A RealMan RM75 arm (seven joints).
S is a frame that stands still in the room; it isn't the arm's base.
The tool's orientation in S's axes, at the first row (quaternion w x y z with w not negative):
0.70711, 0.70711, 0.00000, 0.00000
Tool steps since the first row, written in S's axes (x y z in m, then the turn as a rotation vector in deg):
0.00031, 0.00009, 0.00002, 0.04, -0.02, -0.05
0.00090, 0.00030, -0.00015, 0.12, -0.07, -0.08
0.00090, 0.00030, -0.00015, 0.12, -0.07, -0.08
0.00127, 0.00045, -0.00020, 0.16, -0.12, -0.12
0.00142, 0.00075, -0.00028, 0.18, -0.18, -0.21
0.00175, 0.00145, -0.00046, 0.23, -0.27, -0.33
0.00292, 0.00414, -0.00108, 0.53, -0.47, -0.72
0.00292, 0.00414, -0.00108, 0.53, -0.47, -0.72
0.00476, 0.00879, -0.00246, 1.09, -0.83, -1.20
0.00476, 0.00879, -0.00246, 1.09, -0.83, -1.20
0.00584, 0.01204, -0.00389, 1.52, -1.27, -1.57
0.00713, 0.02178, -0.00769, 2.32, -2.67, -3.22
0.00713, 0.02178, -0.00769, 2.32, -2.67, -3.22
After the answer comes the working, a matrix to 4 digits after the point.
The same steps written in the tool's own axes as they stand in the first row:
0.00031, 0.00002, -0.00009, 0.04, -0.05, 0.02
0.00090, -0.00015, -0.00030, 0.12, -0.08, 0.07
0.00090, -0.00015, -0.00030, 0.12, -0.08, 0.07
0.00127, -0.00020, -0.00045, 0.16, -0.12, 0.12
0.00142, -0.00028, -0.00075, 0.18, -0.21, 0.18
0.00175, -0.00046, -0.00145, 0.23, -0.33, 0.27
0.00292, -0.00108, -0.00414, 0.53, -0.72, 0.47
0.00292, -0.00108, -0.00414, 0.53, -0.72, 0.47
0.00476, -0.00246, -0.00879, 1.09, -1.20, 0.83
0.00476, -0.00246, -0.00879, 1.09, -1.20, 0.83
0.00584, -0.00389, -0.01204, 1.52, -1.57, 1.27
0.00713, -0.00769, -0.02178, 2.32, -3.22, 2.67
0.00713, -0.00769, -0.02178, 2.32, -3.22, 2.67

The tool's axes in the first row as the columns of a matrix, in S's axes (rounded; the answer above uses it unrounded):
1.0000, 0.0000, 0.0000
0.0000, 0.0000, -1.0000
0.0000, 1.0000, 0.0000

